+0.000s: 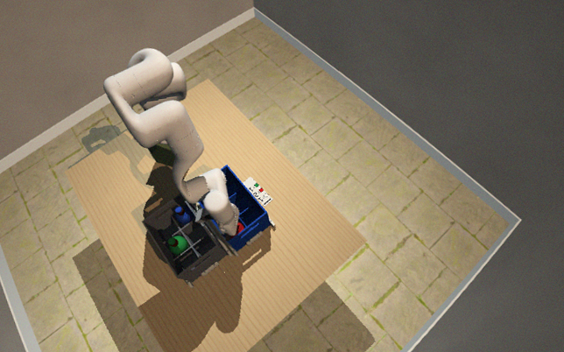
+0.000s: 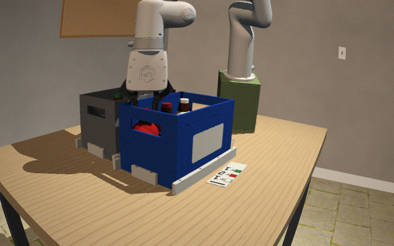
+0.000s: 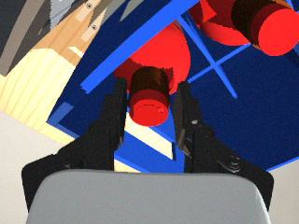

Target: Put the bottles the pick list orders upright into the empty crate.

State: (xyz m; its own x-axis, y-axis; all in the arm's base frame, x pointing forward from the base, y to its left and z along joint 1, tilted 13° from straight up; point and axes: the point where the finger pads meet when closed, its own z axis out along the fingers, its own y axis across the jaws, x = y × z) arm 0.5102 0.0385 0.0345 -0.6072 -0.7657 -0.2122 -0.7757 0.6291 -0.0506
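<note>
My hand is 23 cm to the left of the green-label bottle, 8 cm past it and 7 cm above it. The rest, counted from my hand: red bottle 9 cm behind, 7 cm below, 1 cm to the right; white-label bottle 17 cm behind, 7 cm below, 3 cm to the right; blue crate 9 cm behind, 8 cm below, 3 cm to the left.
</note>
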